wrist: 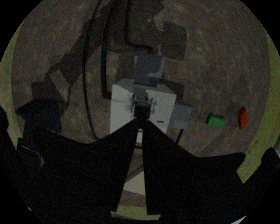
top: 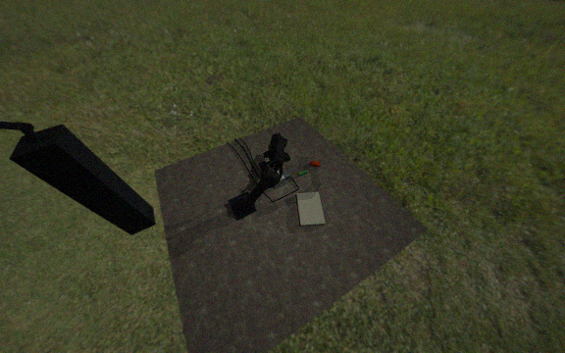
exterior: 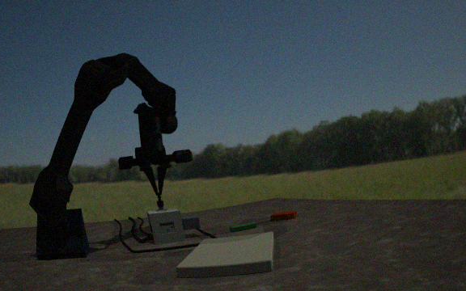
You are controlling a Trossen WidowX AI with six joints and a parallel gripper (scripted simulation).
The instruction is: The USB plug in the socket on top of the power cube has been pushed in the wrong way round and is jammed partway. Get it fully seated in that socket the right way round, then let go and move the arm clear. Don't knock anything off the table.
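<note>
Right now the dark USB plug is 20 mm below my gripper tip. From my gripper tip the other things lie so: green piece: 190 mm ahead, 30 mm to the right, 110 mm below; then flat pale slab: 70 mm ahead, 290 mm to the right, 100 mm below; then orange piece: 320 mm ahead, 10 mm to the right, 110 mm below.
</note>
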